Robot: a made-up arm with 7 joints. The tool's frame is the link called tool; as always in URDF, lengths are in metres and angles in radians. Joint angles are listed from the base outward.
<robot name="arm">
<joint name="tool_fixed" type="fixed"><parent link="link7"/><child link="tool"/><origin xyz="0.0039 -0.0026 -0.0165" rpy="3.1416 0 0"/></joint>
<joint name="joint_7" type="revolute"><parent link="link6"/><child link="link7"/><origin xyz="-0.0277 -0.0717 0.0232" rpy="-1.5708 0 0"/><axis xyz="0 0 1"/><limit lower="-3.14" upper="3.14"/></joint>
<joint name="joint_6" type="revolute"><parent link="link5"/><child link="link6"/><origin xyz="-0.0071 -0.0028 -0.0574" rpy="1.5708 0 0"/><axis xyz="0 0 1"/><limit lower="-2.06" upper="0.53"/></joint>
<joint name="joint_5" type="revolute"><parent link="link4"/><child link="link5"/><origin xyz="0.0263 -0.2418 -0.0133" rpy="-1.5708 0 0"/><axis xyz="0 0 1"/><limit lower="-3.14" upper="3.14"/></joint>
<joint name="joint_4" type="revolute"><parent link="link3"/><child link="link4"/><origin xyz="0.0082 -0.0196 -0.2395" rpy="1.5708 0 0"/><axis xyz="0 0 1"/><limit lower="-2.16" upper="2.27"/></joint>
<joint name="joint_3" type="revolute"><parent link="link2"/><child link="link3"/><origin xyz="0.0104 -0.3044 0.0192" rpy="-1.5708 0 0"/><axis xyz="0 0 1"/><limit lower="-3.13" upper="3.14"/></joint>
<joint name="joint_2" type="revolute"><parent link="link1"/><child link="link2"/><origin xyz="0.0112 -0.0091 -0.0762" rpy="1.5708 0 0"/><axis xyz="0 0 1"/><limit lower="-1.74" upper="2"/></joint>
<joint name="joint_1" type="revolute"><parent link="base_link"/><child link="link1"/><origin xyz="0.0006 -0.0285 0.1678" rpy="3.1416 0 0"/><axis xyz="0 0 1"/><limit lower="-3.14" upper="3.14"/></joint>
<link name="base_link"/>
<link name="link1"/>
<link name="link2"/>
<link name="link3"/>
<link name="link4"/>
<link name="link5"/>
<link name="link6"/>
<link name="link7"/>
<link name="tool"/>
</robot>
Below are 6 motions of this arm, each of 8 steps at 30 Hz.
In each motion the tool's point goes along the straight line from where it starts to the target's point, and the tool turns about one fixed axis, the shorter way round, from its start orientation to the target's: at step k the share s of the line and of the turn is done. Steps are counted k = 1, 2, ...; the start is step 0. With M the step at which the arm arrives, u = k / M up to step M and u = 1 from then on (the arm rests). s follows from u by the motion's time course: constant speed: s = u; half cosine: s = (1 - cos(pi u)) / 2; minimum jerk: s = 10 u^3 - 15 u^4 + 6 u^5.
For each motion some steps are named. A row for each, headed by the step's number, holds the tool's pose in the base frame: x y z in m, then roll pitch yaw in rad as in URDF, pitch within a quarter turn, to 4 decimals.
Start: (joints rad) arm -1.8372 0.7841 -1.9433 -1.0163 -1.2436 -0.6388 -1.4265
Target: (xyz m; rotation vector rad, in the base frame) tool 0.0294 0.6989 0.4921 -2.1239 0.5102 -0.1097
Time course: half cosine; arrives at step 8
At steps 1, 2, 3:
1: 0.0579 0.6495 0.6105 -2.0092 0.3678 -0.5045
2: 0.0547 0.6550 0.5972 -2.0287 0.3384 -0.4962
3: 0.0499 0.6634 0.5772 -2.0580 0.2948 -0.4828

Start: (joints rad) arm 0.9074 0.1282 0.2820 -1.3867 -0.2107 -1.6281 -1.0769
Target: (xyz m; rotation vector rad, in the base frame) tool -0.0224 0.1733 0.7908 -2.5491 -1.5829 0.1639
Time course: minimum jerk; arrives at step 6
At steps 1, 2, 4, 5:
1: -0.0057 0.1714 0.7927 -2.8095 0.0853 0.9332
2: -0.0088 0.1717 0.7923 -2.8373 0.0714 0.9650
4: -0.0188 0.1729 0.7912 -2.9326 0.0321 1.0732
5: -0.0218 0.1732 0.7909 -2.9620 0.0223 1.1064

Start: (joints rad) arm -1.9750 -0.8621 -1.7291 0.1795 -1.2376 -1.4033 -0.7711
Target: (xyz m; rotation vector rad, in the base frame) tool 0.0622 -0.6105 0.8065 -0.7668 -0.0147 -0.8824
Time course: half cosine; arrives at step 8
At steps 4, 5, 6, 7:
4: 0.1130 -0.5933 0.8276 -0.5307 -0.3171 -0.6909
5: 0.0936 -0.5999 0.8195 -0.5882 -0.3156 -0.7375
6: 0.0771 -0.6055 0.8127 -0.6370 -0.3162 -0.7771
7: 0.0661 -0.6092 0.8081 -0.6695 -0.3177 -0.8035

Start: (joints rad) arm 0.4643 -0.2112 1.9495 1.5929 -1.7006 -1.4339 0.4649
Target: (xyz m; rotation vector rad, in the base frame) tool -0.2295 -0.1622 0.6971 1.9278 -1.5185 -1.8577
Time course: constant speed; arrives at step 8
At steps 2, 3, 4, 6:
2: -0.3167 -0.1098 0.7129 1.9509 0.5706 -2.0540
3: -0.3022 -0.1186 0.7103 1.9509 0.6105 -2.0286
4: -0.2876 -0.1273 0.7077 1.9522 0.6505 -2.0023
6: -0.2586 -0.1447 0.7024 1.9592 0.7302 -1.9470

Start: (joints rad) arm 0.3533 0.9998 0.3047 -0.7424 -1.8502 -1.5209 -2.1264
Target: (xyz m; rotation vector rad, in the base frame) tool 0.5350 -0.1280 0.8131 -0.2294 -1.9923 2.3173
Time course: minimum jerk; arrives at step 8
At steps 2, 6, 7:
2: 0.5239 -0.2256 0.7979 -1.3438 0.2304 2.9712
6: 0.5337 -0.1393 0.8113 -1.4157 0.0823 2.9830
7: 0.5348 -0.1297 0.8128 -1.4237 0.0661 2.9849

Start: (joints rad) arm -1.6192 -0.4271 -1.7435 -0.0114 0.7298 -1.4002 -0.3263
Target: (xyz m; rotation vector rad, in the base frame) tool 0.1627 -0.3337 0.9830 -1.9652 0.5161 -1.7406
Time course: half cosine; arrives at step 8
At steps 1, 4, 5, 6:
1: 0.0350 -0.4290 0.9705 -1.6806 -0.8917 -1.9862
4: 0.0963 -0.3833 0.9765 -1.6956 -0.9260 -1.6866
5: 0.1217 -0.3643 0.9790 -1.7069 -0.9391 -1.5583
6: 0.1433 -0.3482 0.9811 -1.7188 -0.9494 -1.4475

